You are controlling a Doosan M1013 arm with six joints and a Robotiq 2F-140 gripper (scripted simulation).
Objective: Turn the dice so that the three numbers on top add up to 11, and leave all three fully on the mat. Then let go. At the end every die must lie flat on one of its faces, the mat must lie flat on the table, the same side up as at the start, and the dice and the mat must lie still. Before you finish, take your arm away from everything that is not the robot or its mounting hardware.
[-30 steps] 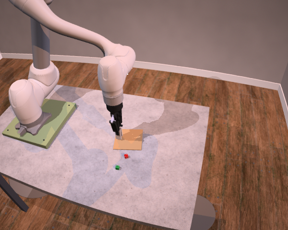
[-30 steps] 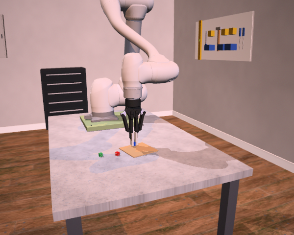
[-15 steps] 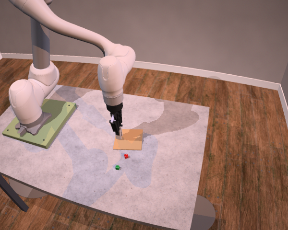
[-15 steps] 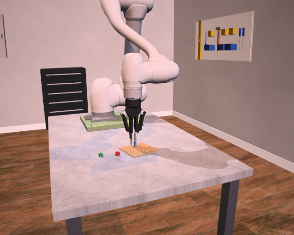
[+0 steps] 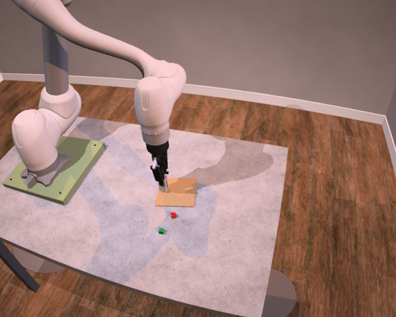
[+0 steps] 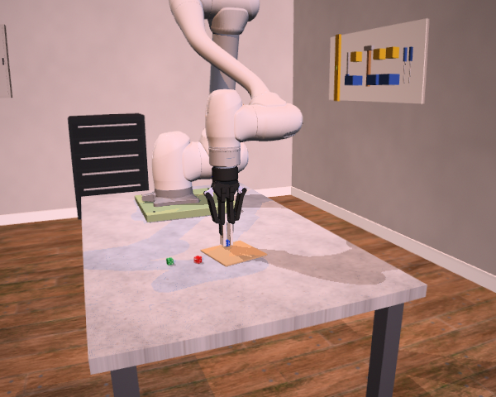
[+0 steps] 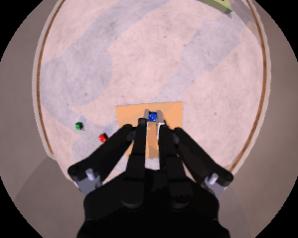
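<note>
My hand is 30 mm above the blue die. Also, from my hand: red die (100 mm to the right, 80 mm ahead, 40 mm below); then orange mat (50 mm ahead, 40 mm below, 10 mm to the left); then green die (180 mm to the right, 70 mm ahead, 40 mm below).
</note>
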